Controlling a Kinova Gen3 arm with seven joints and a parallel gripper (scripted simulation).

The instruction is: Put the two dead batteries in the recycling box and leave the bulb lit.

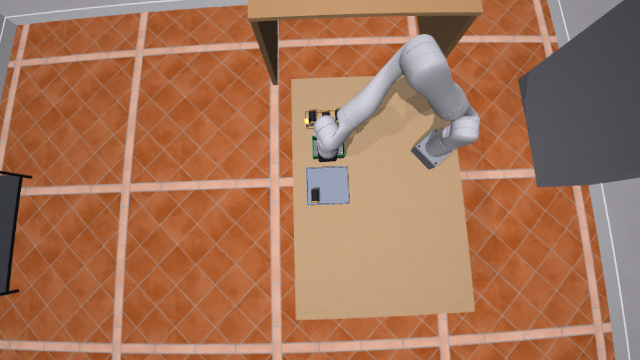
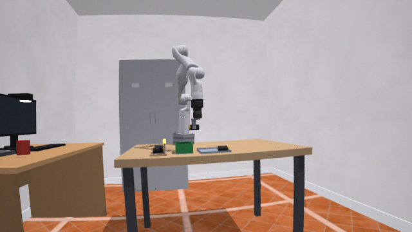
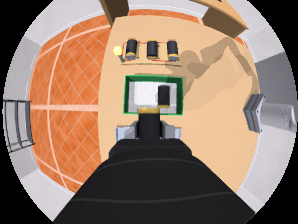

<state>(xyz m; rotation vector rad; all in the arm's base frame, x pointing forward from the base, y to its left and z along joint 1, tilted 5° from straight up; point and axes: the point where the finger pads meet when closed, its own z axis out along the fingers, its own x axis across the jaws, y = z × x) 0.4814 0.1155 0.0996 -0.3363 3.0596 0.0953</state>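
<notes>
Right now my hand is 70 mm to the left of the green recycling box and 140 mm above it. From my hand the other things lie so: grey tray (20 mm behind, 110 mm to the left, 160 mm below).
</notes>
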